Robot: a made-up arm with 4 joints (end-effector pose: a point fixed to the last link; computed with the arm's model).
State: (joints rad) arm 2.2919 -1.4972 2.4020 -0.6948
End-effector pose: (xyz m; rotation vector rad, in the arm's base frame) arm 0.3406 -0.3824 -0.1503 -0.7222 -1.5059 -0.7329
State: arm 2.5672 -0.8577 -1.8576 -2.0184
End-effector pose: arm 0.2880 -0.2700 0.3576 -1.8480 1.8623 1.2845
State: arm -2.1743 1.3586 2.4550 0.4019
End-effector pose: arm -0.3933 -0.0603 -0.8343 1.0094 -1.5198 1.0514
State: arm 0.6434 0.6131 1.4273 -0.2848
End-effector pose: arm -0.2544 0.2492 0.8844 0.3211 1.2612 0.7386
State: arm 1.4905 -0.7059 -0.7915 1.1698
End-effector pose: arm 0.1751 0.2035 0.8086 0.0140 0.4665 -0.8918
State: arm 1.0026 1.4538 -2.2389 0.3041
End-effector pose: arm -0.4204 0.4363 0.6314 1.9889 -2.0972 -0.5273
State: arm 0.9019 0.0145 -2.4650 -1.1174
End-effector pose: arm 0.2784 0.4556 0.5750 0.8083 -2.6627 0.2949
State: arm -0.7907 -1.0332 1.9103 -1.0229
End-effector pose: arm 0.3286 0.6477 0.1084 1.1331 0.5258 -1.8152
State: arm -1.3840 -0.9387 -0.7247 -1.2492
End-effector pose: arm 0.0883 0.0995 -0.6831 -0.4600 -1.0405 0.4249
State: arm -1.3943 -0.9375 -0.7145 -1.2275
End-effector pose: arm 0.0877 0.0960 -0.6870 -0.4835 -1.0418 0.4104
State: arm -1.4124 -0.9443 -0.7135 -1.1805
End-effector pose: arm 0.0926 0.0849 -0.6912 -0.5434 -1.0566 0.3930
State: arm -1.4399 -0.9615 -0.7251 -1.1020
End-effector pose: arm 0.1050 0.0640 -0.6948 -0.6483 -1.0895 0.3719
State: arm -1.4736 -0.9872 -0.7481 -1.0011
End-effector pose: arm 0.1238 0.0352 -0.6958 -0.7852 -1.1381 0.3481
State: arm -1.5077 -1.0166 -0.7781 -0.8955
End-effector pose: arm 0.1456 0.0035 -0.6929 -0.9292 -1.1949 0.3245
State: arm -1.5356 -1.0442 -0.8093 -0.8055
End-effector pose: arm 0.1662 -0.0244 -0.6864 -1.0527 -1.2492 0.3052
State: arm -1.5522 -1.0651 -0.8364 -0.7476
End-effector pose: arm 0.1814 -0.0430 -0.6788 -1.1342 -1.2901 0.2956
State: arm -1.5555 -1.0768 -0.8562 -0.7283
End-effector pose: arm 0.1892 -0.0501 -0.6728 -1.1655 -1.3112 0.2981
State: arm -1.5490 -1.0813 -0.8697 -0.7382
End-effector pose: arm 0.1914 -0.0486 -0.6687 -1.1591 -1.3162 0.3100
